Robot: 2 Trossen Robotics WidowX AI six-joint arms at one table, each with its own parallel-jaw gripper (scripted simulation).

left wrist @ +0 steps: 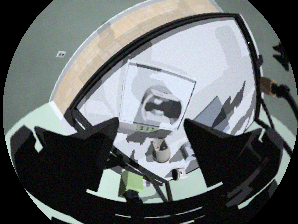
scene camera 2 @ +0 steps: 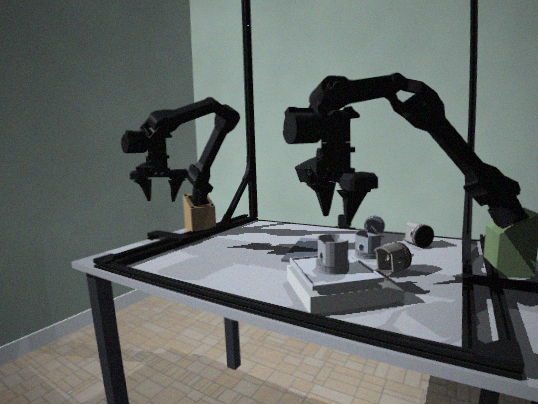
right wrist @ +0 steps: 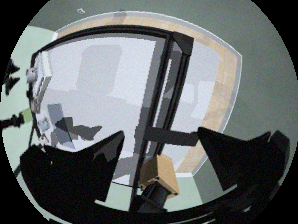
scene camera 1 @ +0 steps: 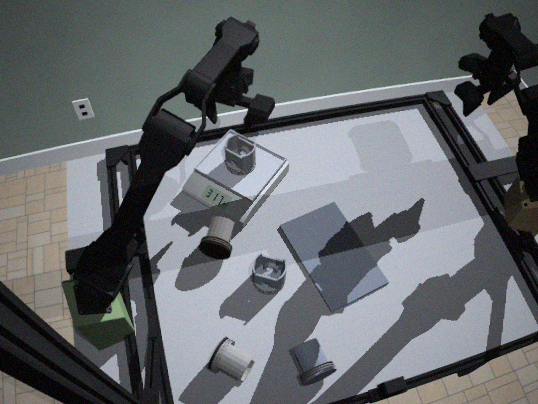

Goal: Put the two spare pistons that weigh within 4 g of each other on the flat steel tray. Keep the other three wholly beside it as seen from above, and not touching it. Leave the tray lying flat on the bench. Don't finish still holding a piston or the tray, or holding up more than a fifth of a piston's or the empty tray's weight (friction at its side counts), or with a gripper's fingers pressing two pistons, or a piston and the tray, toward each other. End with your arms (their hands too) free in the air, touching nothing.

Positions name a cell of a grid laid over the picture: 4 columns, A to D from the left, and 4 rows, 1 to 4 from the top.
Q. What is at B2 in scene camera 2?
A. My right gripper.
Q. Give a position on a white scale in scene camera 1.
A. B2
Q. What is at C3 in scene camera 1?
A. A flat steel tray.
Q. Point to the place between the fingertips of my right gripper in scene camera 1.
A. D2
